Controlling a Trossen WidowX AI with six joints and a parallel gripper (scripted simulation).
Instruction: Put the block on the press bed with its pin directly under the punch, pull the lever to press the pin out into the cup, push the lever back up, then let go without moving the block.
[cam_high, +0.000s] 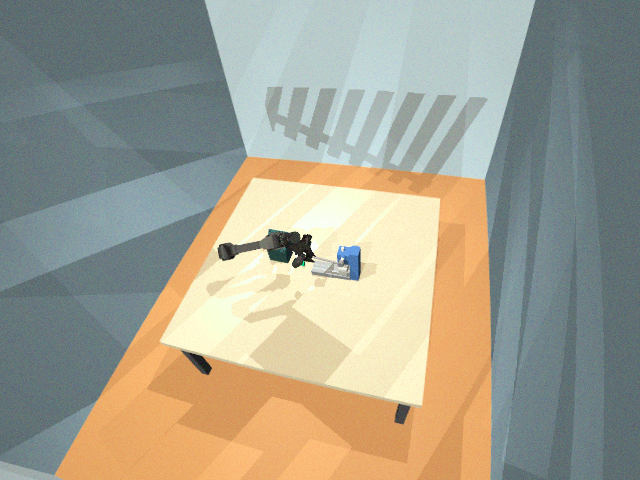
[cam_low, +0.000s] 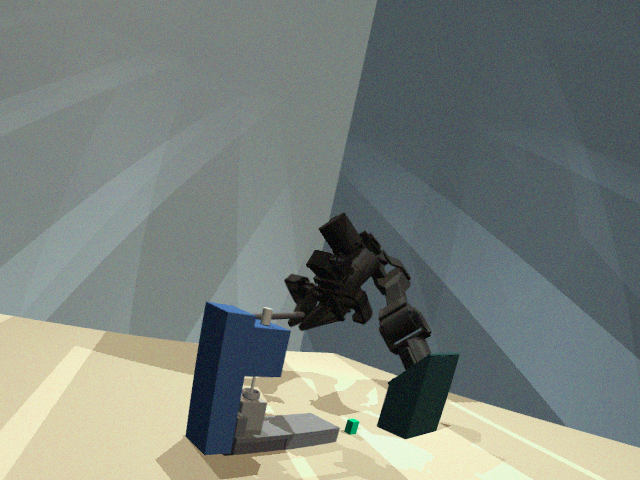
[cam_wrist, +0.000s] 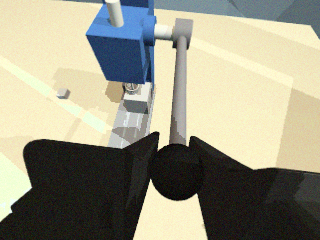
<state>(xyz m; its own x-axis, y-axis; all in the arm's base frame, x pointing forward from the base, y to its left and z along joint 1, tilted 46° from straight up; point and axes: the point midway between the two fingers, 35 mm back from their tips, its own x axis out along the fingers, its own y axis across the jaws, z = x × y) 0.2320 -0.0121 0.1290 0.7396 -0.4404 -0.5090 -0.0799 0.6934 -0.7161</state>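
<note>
My gripper tip is 5 cm short of the grey lever, 2 cm to the right of it and 1 cm below it. Also, from my gripper tip: thin punch rod: 12 cm ahead, 8 cm to the left, 5 cm below; small grey piece: 28 cm to the left, 18 cm below, 12 cm ahead; small green cube: 17 cm below, 12 cm behind, 8 cm to the left.
</note>
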